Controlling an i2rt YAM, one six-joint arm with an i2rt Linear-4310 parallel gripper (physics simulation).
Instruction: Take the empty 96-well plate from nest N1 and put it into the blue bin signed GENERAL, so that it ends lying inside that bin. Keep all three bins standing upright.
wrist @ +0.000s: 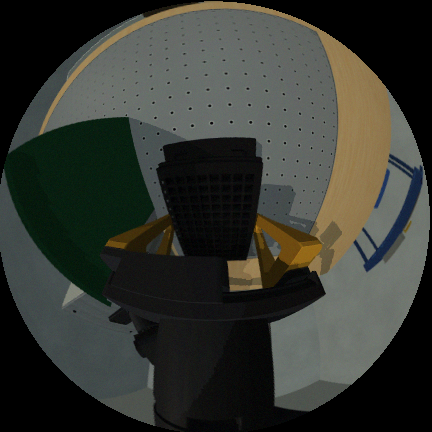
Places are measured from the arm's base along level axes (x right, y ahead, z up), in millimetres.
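Where they show: gripper, fingertip midpoint: (213, 217).
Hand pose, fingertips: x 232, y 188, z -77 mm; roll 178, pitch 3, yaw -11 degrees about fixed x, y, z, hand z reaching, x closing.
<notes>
Each offset is from my fingertips to the top centre of the thing. "*": to the spot under its first point. Level surfaces: height alone.
The 96-well plate @(dy -2, dx -1, dz +12 mm) (212, 200), black with a grid of wells, is between the fingers of my gripper (213, 217) in the wrist view. My gripper is shut on its two long sides. The plate looks level and held a little above the black nest @(dy -6, dx -6, dz -57 mm) (210, 149), whose far end shows beyond the plate's far edge. The rest of the nest is hidden under the plate. No blue bin with a readable GENERAL sign shows in the wrist view.
A large dark green surface @(* dy +83, dx -110, dz +32 mm) (85, 185) stands close on the left. The grey perforated board @(dz -72 mm) (220, 60) lies below, with a wooden table edge (362, 125) on the right. Beyond that edge is a blue framed object (398, 235), too partial to identify.
</notes>
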